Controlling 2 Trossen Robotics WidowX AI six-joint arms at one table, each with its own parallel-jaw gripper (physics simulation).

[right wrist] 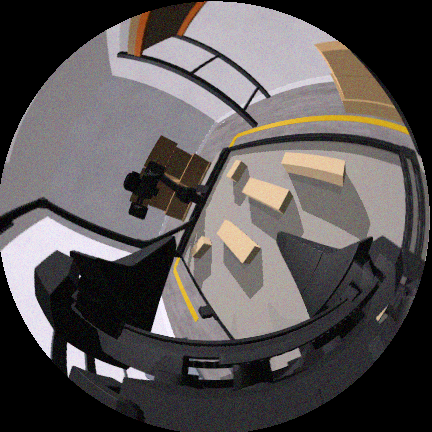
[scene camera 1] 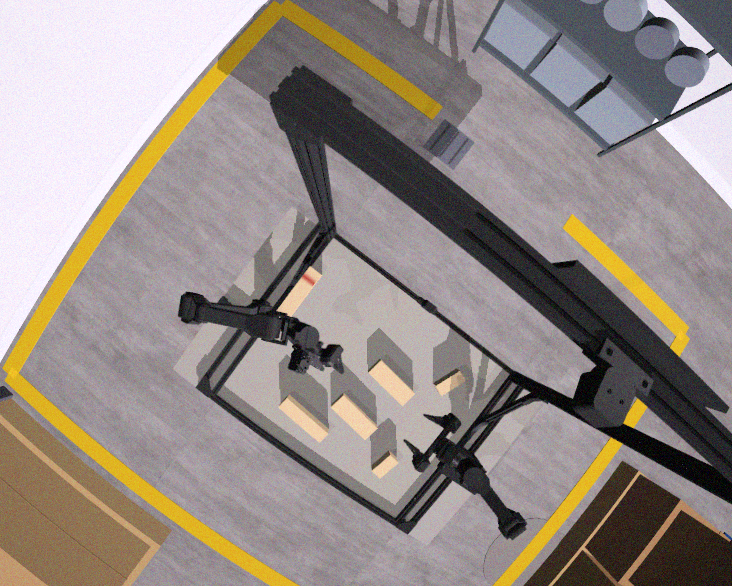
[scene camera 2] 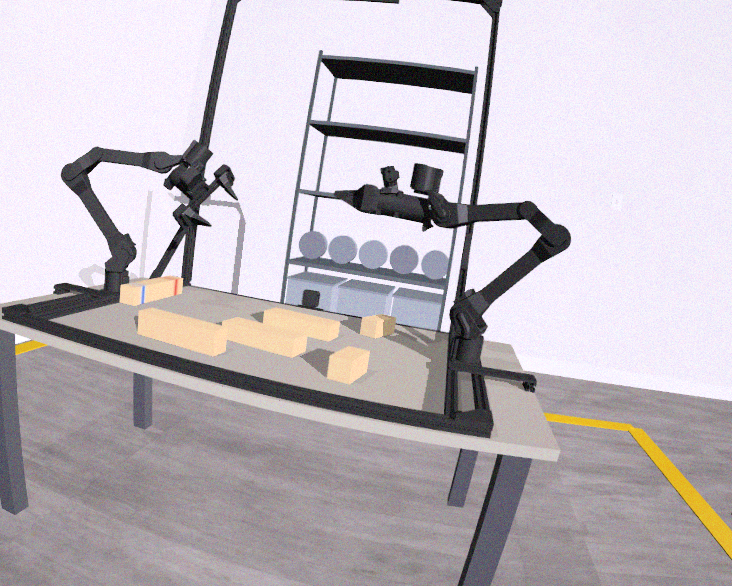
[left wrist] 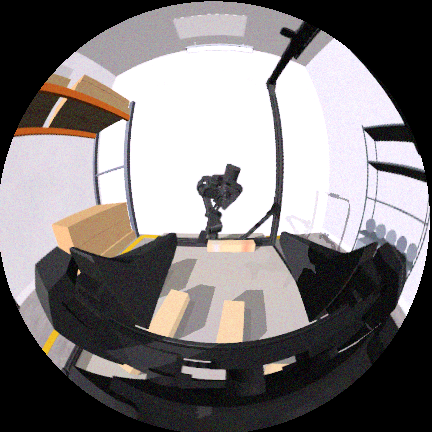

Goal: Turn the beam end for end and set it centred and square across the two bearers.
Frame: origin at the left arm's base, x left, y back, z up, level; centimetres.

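Seen in the pictures: left gripper, fingertip midpoint: (right wrist: pixel 143 191) (scene camera 1: pixel 413 427) (scene camera 2: pixel 338 194) (left wrist: pixel 229 237); right gripper, fingertip midpoint: (right wrist: pixel 227 239) (scene camera 1: pixel 333 371) (scene camera 2: pixel 224 212) (left wrist: pixel 215 218); left arm's base, link origin: (right wrist: pixel 200 200) (scene camera 2: pixel 464 360); right arm's base, link origin: (scene camera 1: pixel 263 311) (scene camera 2: pixel 115 291).
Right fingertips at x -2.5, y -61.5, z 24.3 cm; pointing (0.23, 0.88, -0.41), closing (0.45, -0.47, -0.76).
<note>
Offsets run from my right fingertips to a thing's top centre.
The beam {dy -23.7, dx -7.5, dz -21.5 cm} (scene camera 1: pixel 297 293) (scene camera 2: pixel 159 290) (left wrist: pixel 230 246) is pale wood with a red and a blue band. It lies by the frame rail near the right arm's base. Three plain long blocks {dy +4.6, dx +24.8, dz -21.2 cm} (scene camera 1: pixel 303 419) {dy +18.7, dx +13.4, dz -22.4 cm} (scene camera 1: pixel 354 416) {dy +21.7, dx -4.7, dz -22.4 cm} (scene camera 1: pixel 390 383) lie roughly parallel, apart from it; two plain short blocks {dy +39.0, dx -17.3, dz -21.8 cm} (scene camera 1: pixel 449 382) {dy +39.1, dx +21.8, dz -21.8 cm} (scene camera 1: pixel 384 464) lie nearer the left arm. I cannot tell which blocks are the bearers. My right gripper (scene camera 1: pixel 320 368) (scene camera 2: pixel 222 212) (right wrist: pixel 227 239) is open and empty, high above the table, tilted. My left gripper (scene camera 1: pixel 416 429) (left wrist: pixel 229 237) is open and empty, level and high, pointing across the table.
A black frame rail (scene camera 1: pixel 305 455) (scene camera 2: pixel 256 383) borders the tabletop, and tall black posts (scene camera 2: pixel 213 109) rise at its far side. A grey shelf rack (scene camera 2: pixel 390 135) stands behind the table. Large brown boxes (scene camera 1: pixel 67 488) stand on the floor at the lower left in scene camera 1.
</note>
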